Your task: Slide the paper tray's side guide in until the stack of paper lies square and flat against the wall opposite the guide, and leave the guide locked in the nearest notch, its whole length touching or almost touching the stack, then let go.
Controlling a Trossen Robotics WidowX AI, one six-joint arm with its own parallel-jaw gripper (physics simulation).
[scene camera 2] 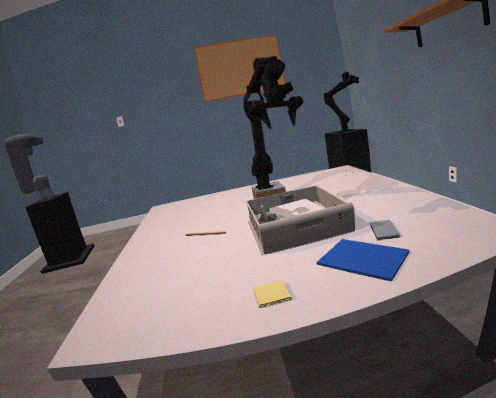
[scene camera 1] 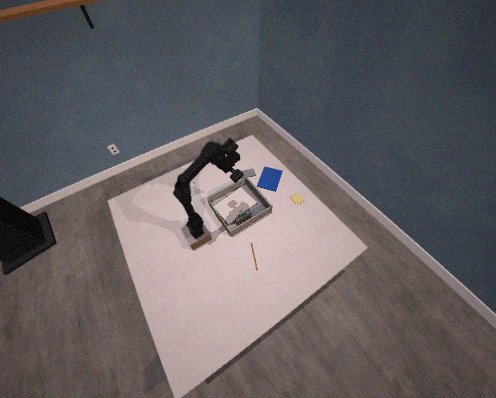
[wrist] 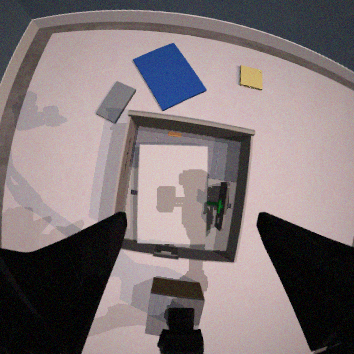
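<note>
The grey paper tray stands on the table. The white paper stack lies in it, near the left wall in the wrist view, with a narrow strip of tray floor between them. The dark side guide, with a green part at its middle, stands upright on the stack's right side in the wrist view, a gap away from the paper and slightly slanted. My gripper is open and empty, high above the tray. The guide's notches cannot be made out.
A blue book, a grey slab and a yellow pad lie beyond the tray. A pencil lies beside it. The arm's base block is close to the tray.
</note>
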